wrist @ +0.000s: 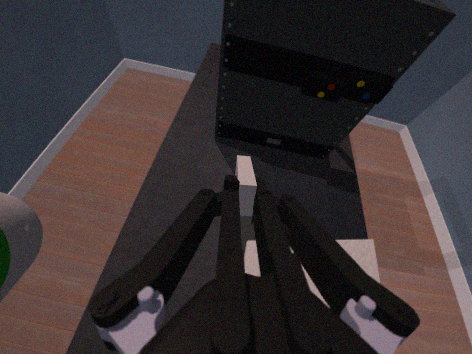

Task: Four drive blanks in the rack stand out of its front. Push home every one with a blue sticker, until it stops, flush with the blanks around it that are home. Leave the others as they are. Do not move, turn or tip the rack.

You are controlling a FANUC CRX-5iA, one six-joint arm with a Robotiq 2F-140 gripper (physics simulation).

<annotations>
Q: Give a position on a dark rack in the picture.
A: At 297, 85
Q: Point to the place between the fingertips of my gripper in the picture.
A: At 242, 168
</annotations>
